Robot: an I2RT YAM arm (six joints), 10 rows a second.
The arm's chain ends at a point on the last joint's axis. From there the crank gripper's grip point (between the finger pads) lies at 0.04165 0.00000 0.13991 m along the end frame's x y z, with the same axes.
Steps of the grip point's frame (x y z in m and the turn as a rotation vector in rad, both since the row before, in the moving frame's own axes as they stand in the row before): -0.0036, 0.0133, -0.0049, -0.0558, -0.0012, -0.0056; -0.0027, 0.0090, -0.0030, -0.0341, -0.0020, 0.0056; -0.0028, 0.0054, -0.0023, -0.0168, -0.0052, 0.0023; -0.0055, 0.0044, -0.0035, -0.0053, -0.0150, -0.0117; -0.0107, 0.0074, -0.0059, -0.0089, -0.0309, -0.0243; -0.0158, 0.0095, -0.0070, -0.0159, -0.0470, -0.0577; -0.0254, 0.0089, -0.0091, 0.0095, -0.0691, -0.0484; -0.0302, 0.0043, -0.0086, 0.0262, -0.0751, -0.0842; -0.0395, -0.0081, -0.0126, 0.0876, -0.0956, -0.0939
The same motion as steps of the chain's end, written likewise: -0.0035, 0.0057, -0.0047, -0.0558, -0.0012, -0.0056; -0.0024, 0.0040, -0.0030, -0.0341, -0.0020, 0.0056; -0.0021, 0.0030, -0.0025, -0.0168, -0.0052, 0.0023; -0.0034, 0.0041, -0.0041, -0.0053, -0.0150, -0.0117; -0.0064, 0.0071, -0.0071, -0.0089, -0.0309, -0.0243; -0.0092, 0.0095, -0.0088, -0.0159, -0.0470, -0.0577; -0.0156, 0.0120, -0.0116, 0.0095, -0.0691, -0.0484; -0.0193, 0.0111, -0.0112, 0.0262, -0.0751, -0.0842; -0.0252, 0.0075, -0.0152, 0.0876, -0.0956, -0.0939
